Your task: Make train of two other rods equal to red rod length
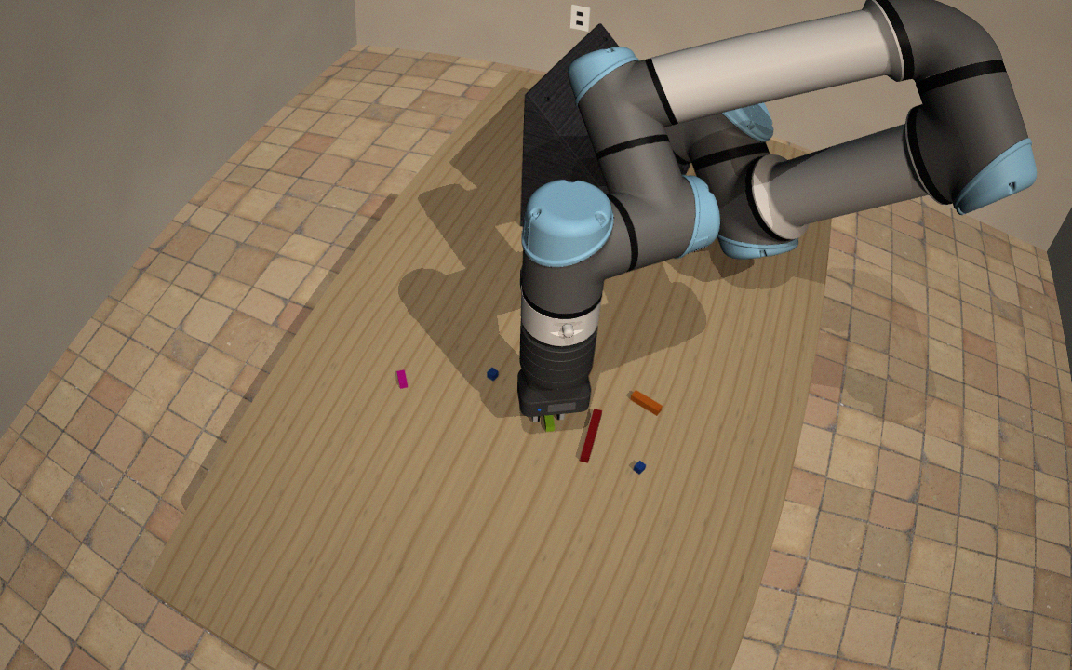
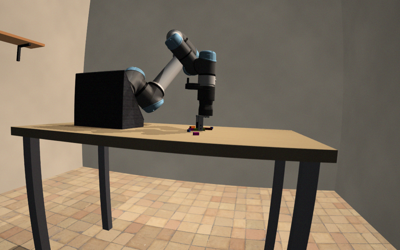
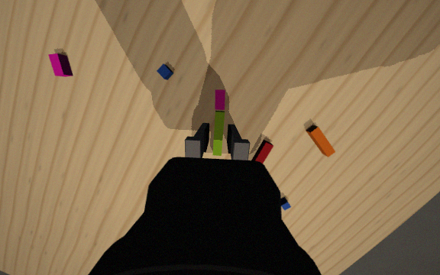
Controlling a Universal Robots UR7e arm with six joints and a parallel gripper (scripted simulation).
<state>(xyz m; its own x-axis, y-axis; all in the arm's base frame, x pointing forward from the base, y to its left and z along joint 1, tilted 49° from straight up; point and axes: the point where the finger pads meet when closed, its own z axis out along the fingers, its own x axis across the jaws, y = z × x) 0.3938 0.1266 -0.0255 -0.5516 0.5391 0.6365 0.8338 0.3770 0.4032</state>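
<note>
Now: the lime rod 1 cm below my hand. From my hand the other things lie so: red rod (6 cm to the left, 1 cm below, 1 cm ahead); orange rod (10 cm to the left, 6 cm behind, 1 cm below).
</note>
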